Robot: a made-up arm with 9 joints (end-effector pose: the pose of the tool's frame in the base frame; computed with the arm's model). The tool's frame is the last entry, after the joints.
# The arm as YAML. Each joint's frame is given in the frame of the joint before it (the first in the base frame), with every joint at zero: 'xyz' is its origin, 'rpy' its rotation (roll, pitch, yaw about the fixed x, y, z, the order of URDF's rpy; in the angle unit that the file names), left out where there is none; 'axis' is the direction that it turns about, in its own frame. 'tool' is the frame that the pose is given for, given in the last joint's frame.
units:
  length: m
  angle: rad
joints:
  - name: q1
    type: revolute
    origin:
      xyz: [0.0, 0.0, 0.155]
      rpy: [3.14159, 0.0, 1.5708]
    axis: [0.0, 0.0, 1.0]
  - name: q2
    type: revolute
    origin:
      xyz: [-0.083, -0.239, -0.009]
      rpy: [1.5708, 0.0, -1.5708]
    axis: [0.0, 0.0, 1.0]
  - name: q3
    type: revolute
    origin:
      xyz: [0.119, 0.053, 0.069]
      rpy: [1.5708, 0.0, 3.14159]
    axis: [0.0, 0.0, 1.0]
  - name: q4
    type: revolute
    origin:
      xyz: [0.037, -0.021, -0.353]
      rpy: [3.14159, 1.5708, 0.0]
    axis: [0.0, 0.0, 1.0]
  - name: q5
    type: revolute
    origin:
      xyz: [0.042, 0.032, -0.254]
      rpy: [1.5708, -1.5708, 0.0]
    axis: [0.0, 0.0, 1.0]
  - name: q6
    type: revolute
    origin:
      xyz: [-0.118, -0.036, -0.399]
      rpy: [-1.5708, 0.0, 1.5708]
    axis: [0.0, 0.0, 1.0]
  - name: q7
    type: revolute
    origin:
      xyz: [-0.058, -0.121, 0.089]
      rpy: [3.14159, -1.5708, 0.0]
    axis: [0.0, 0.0, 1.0]
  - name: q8
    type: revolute
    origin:
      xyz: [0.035, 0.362, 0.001]
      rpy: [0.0, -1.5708, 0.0]
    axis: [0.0, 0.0, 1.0]
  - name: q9
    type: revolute
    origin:
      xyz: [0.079, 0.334, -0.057]
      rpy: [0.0, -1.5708, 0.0]
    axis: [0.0, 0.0, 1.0]
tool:
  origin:
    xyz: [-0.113, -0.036, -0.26]
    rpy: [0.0, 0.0, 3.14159]
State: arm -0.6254 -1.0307 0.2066 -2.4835 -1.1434 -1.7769 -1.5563 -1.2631 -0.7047
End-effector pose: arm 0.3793 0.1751 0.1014 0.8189 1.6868 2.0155
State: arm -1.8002 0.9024 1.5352 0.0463 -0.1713 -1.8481 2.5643 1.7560 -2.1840
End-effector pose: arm 0.0819 0.3550 0.6772 0.9856 0.4536 1.3021
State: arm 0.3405 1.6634 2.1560 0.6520 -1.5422 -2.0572 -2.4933 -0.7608 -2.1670
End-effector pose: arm -0.3258 -0.1460 -0.4119 -0.2992 0.9747 0.4531
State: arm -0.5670 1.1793 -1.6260 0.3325 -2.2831 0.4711 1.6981 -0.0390 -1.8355
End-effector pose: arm -1.2346 -0.4563 -0.2967 -0.2377 1.5400 2.2544
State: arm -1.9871 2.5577 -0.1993 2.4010 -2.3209 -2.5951 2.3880 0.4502 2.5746
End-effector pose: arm 0.0113 -0.5184 0.2446 -1.0603 0.9070 0.9131
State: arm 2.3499 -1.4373 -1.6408 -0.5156 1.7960 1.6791 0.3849 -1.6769 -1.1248
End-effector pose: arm -0.4267 -0.5946 0.9191 -1.3232 1.2082 -2.4846
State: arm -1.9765 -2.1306 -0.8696 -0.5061 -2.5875 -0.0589 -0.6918 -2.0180 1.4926
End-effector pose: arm -0.2950 0.1714 0.2656 -1.5236 0.7010 -1.6537
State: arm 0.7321 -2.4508 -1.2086 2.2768 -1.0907 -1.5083 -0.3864 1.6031 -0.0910
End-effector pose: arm -0.2391 1.2866 -0.3007 1.3476 1.1263 -1.8775
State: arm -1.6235 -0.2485 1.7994 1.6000 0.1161 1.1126 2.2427 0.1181 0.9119
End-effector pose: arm 0.1116 -0.3729 -0.2464 -0.6185 -0.3703 -1.3749
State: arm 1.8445 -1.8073 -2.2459 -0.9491 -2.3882 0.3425 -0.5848 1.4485 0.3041
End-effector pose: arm -0.3867 0.5257 0.4483 0.1723 -1.4948 2.6961
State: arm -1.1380 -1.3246 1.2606 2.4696 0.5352 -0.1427 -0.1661 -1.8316 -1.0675
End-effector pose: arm 0.7268 -0.6011 0.2993 -2.2453 0.0461 -0.3954
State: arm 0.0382 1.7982 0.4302 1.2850 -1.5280 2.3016 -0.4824 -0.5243 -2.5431
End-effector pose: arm 0.6710 -0.3289 0.4032 -2.7806 -1.3308 0.0113
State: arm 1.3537 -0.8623 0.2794 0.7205 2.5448 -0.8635 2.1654 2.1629 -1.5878
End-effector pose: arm 0.0585 0.6111 -0.3777 0.1132 -0.2151 1.4546
